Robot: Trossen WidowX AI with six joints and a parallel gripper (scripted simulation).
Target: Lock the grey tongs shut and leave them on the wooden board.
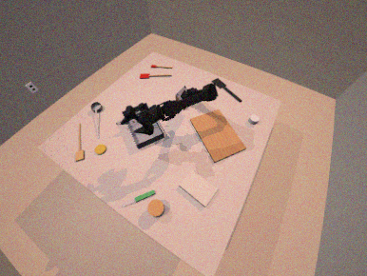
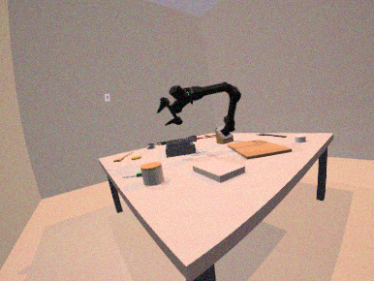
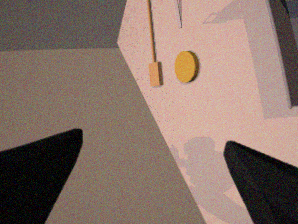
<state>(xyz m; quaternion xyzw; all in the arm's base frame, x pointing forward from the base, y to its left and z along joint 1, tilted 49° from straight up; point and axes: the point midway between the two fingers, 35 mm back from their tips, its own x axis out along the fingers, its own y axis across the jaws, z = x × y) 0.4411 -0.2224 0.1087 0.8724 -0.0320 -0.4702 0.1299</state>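
The roasting tin lies 160 mm behind my gripper tip, 70 mm to the right of it and 210 mm below it. From my gripper tip the other things lie so: green-handled tool (260 mm ahead, 180 mm to the left, 230 mm below); then yellow disc (120 mm ahead, 210 mm to the right, 230 mm below); then white block (50 mm ahead, 450 mm to the left, 230 mm below).
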